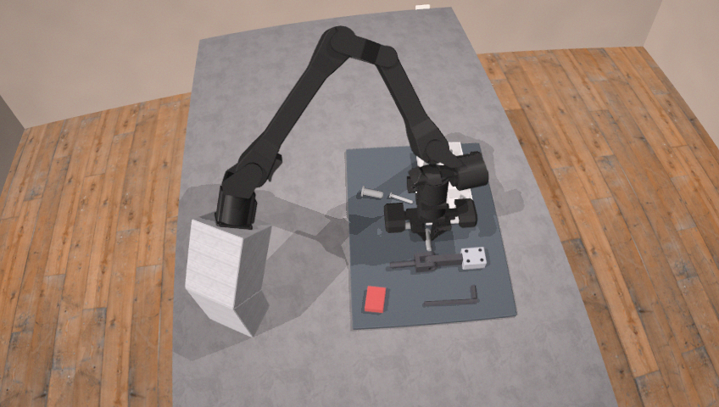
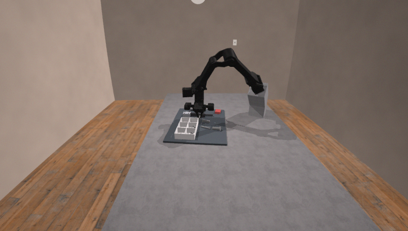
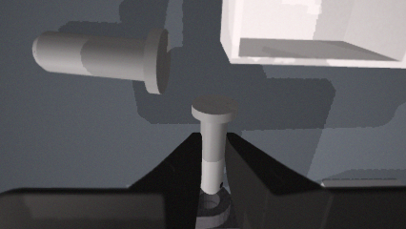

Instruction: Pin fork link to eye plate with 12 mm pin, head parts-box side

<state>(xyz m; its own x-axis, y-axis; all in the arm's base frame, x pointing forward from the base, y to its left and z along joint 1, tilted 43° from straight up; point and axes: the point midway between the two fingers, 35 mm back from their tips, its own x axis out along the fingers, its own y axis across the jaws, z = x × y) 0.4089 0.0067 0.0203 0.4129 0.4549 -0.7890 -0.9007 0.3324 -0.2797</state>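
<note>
The eye plate lies 6 cm to the right of my hand, 3 cm below it and 1 cm ahead of it. Also, from my hand: dark L-shaped key: 15 cm to the right, 4 cm below, 4 cm ahead; white parts box: 14 cm to the left, 7 cm ahead, 4 cm below; red block: 14 cm behind, 12 cm to the right, 4 cm below.
</note>
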